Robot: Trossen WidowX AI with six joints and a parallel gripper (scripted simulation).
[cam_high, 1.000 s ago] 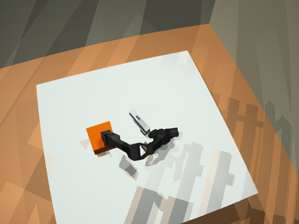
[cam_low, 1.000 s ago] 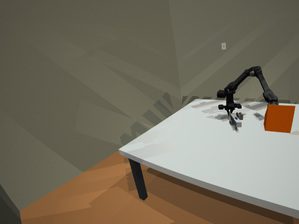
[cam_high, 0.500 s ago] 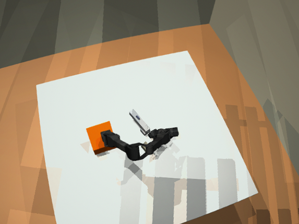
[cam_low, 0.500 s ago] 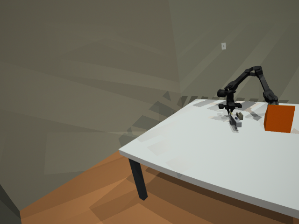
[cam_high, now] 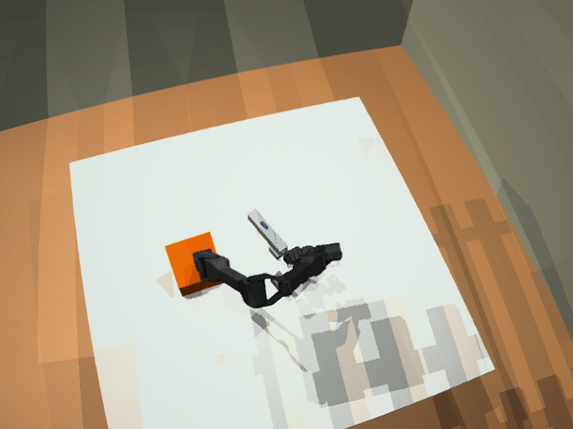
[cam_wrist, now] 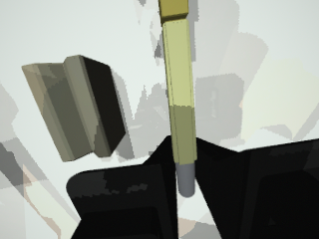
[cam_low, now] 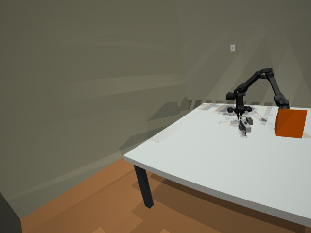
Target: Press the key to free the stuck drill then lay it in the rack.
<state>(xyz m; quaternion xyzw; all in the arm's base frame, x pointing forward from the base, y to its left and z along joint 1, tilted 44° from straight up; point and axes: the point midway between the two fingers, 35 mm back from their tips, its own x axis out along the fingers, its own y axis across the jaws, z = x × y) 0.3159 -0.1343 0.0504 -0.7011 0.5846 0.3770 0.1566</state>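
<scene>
My gripper tip is now 40 mm to the right of the drill, 40 mm below it and 10 mm past it. Also, from my gripper tip: blue key (220 mm to the left, 70 mm behind, 30 mm above); rack (80 mm behind, 10 mm to the left).
</scene>
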